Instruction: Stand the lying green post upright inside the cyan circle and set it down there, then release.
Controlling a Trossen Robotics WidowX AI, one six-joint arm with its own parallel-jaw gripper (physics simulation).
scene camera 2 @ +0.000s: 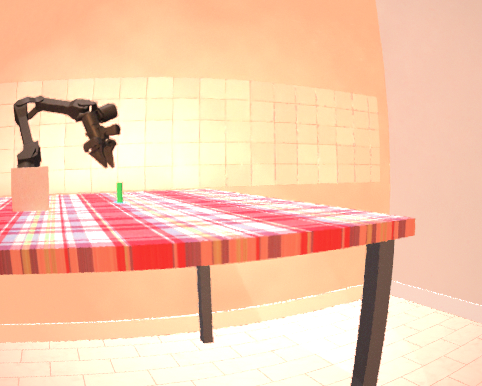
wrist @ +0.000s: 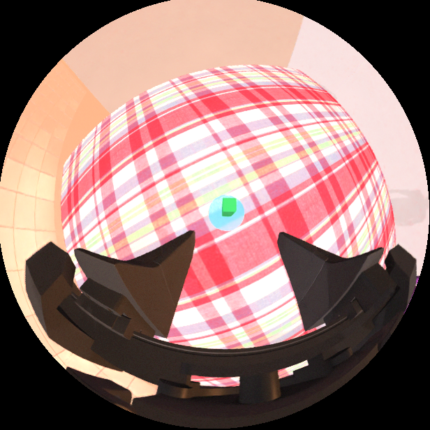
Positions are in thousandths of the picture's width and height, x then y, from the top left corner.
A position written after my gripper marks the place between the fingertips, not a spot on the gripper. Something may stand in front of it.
my gripper: scene camera 2 227,434; wrist 555,552
